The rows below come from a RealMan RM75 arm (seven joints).
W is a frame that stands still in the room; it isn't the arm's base.
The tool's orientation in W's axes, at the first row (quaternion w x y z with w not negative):
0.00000, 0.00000, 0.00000, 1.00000
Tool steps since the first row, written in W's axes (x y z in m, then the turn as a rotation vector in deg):
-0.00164, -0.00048, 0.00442, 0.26, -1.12, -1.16
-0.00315, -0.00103, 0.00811, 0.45, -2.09, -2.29
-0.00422, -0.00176, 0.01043, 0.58, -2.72, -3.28
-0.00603, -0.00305, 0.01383, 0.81, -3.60, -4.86
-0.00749, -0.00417, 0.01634, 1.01, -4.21, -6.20
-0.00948, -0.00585, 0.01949, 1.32, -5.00, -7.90
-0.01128, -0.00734, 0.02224, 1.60, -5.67, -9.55
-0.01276, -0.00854, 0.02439, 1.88, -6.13, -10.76
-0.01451, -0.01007, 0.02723, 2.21, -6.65, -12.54
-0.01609, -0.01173, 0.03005, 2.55, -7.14, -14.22
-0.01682, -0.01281, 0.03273, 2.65, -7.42, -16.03
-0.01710, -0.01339, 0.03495, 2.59, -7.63, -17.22
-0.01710, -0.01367, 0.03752, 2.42, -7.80, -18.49
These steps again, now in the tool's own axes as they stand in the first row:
0.00164, 0.00048, 0.00442, -0.26, 1.12, -1.16
0.00315, 0.00103, 0.00811, -0.45, 2.09, -2.29
0.00422, 0.00176, 0.01043, -0.58, 2.72, -3.28
0.00603, 0.00305, 0.01383, -0.81, 3.60, -4.86
0.00749, 0.00417, 0.01634, -1.01, 4.21, -6.20
0.00948, 0.00585, 0.01949, -1.32, 5.00, -7.90
0.01128, 0.00734, 0.02224, -1.60, 5.67, -9.55
0.01276, 0.00854, 0.02439, -1.88, 6.13, -10.76
0.01451, 0.01007, 0.02723, -2.21, 6.65, -12.54
0.01609, 0.01173, 0.03005, -2.55, 7.14, -14.22
0.01682, 0.01281, 0.03273, -2.65, 7.42, -16.03
0.01710, 0.01339, 0.03495, -2.59, 7.63, -17.22
0.01710, 0.01367, 0.03752, -2.42, 7.80, -18.49

